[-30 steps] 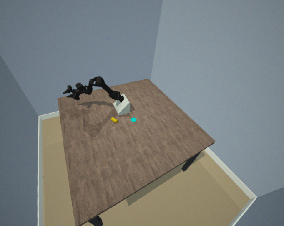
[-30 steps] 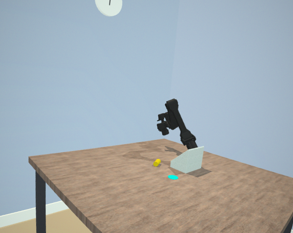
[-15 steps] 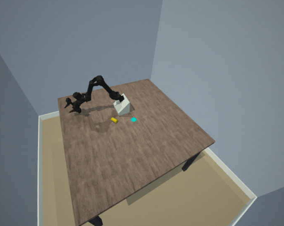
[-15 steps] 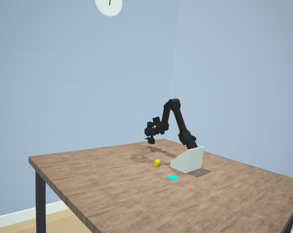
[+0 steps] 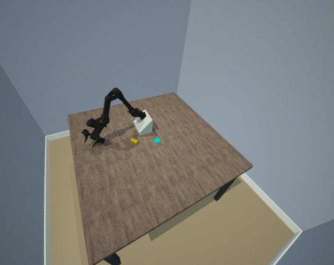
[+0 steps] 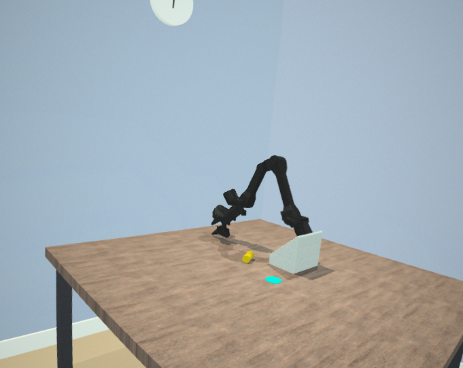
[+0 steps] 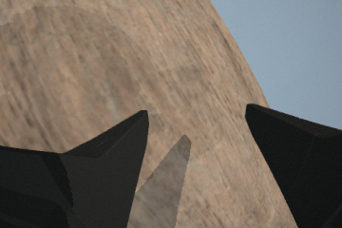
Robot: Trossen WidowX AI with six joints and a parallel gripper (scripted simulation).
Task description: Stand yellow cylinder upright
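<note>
The yellow tall cylinder is 60 mm ahead of my gripper tip, 370 mm to the left of it and 10 mm below it. The rest, counted from my gripper tip: cyan circle (90 mm ahead, 580 mm to the left, 30 mm below).
</note>
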